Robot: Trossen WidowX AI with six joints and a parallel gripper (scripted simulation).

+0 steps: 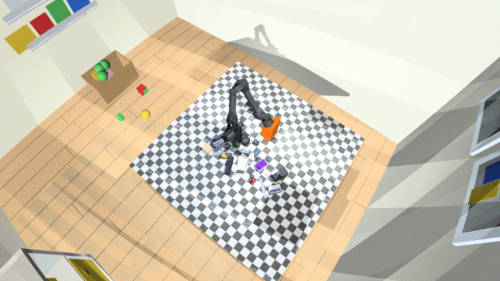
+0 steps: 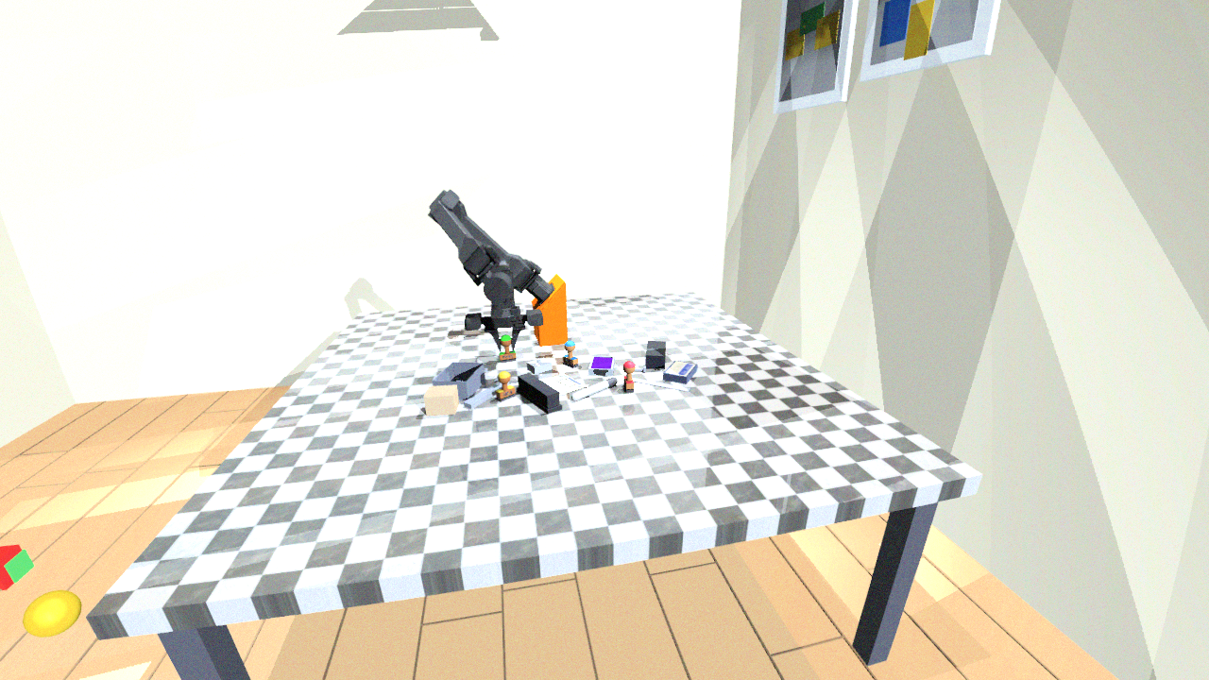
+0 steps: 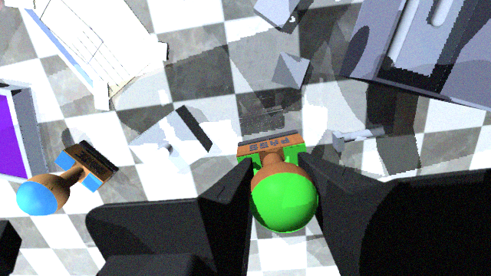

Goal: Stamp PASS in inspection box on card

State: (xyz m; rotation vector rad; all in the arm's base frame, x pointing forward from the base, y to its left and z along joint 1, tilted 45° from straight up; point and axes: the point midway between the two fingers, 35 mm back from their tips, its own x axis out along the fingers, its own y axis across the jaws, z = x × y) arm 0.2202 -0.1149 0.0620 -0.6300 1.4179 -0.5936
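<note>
Right now my gripper tip is 24 cm to the right of the ink pad, 5 cm above it and 3 cm short of it. Also, from my gripper tip: grey tray 11 cm to the right, 8 cm ahead, 4 cm below; yellow-knobbed stamp 15 cm ahead, 3 cm below, 1 cm to the right; green-knobbed stamp right at my gripper tip.
</note>
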